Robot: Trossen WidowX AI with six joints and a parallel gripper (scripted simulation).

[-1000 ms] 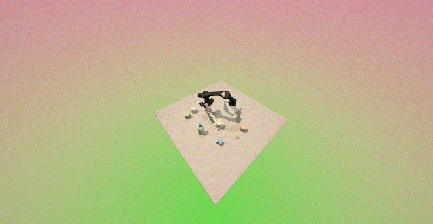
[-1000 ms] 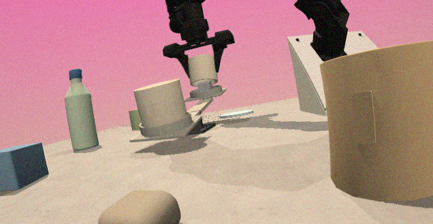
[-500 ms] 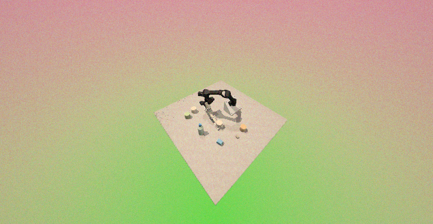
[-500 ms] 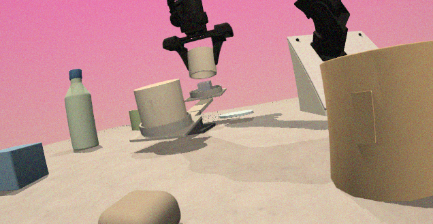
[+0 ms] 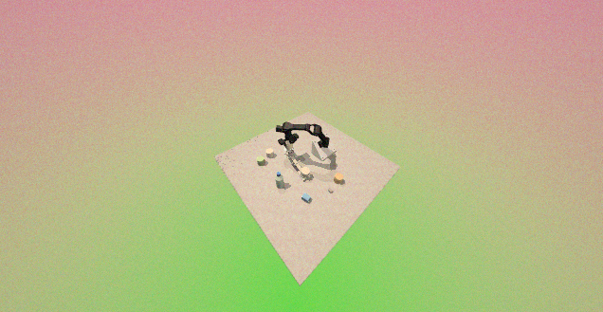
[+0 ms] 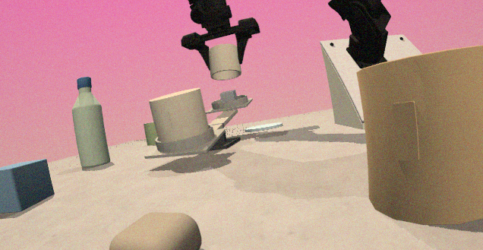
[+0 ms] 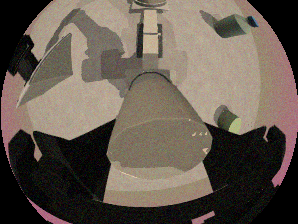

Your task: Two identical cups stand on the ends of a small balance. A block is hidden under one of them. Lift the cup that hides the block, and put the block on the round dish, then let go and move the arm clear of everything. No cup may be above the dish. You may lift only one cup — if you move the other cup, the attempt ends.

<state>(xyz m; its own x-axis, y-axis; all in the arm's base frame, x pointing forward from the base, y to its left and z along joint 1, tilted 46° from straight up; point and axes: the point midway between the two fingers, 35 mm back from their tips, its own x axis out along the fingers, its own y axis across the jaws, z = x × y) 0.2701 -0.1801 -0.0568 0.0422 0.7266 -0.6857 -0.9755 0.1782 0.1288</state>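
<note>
Now: the grey block 7 cm below my gripper tip and 1 cm to the left of it. The rest, counted from my gripper tip: round pale-blue dish: 16 cm below, 9 cm to the right, 7 cm behind; pale-green bottle: 27 cm ahead, 18 cm to the left, 5 cm below; balance: 13 cm to the left, 12 cm below, 3 cm ahead.
</note>
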